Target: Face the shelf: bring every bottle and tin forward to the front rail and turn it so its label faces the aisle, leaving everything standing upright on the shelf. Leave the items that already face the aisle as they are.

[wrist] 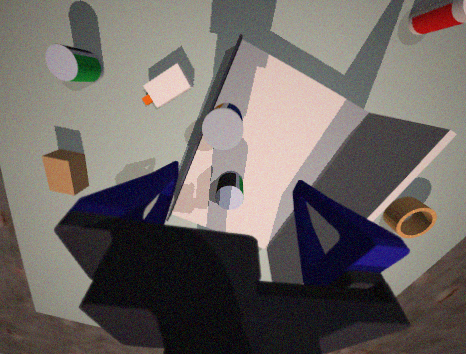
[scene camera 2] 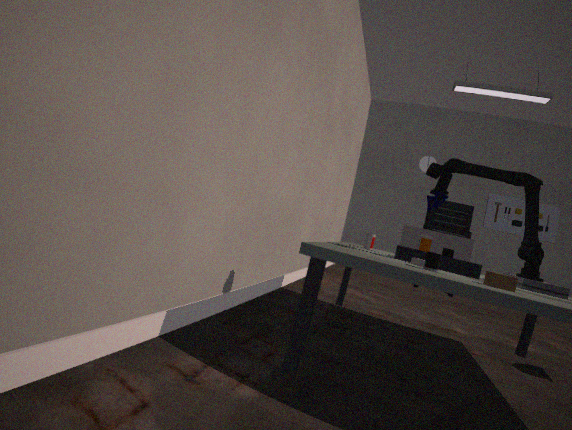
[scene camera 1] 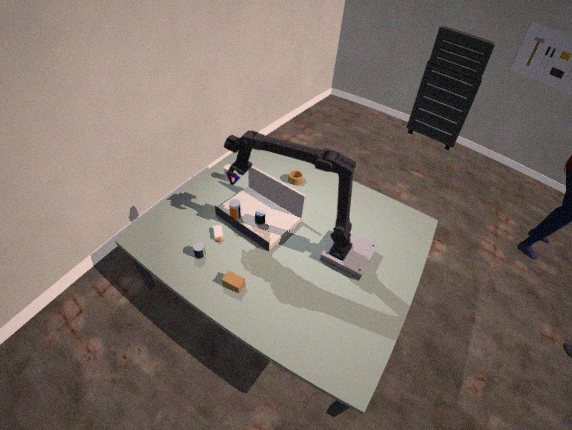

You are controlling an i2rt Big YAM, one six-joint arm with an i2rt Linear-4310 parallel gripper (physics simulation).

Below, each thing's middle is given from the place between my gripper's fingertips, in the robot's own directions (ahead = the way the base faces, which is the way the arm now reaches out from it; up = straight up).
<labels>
I see my gripper 80 mm past the shelf [scene camera 1: 283,205], 80 mm to the left of it and 190 mm above it. The rest, counted from my hand: dark front rail [scene camera 2: 448,264]: 70 mm behind, 60 mm to the left, 260 mm below; grey back panel [scene camera 1: 284,195]: 100 mm behind, 220 mm to the right, 190 mm below; shelf board [scene camera 1: 279,221]: 80 mm behind, 70 mm to the right, 270 mm below.
</labels>
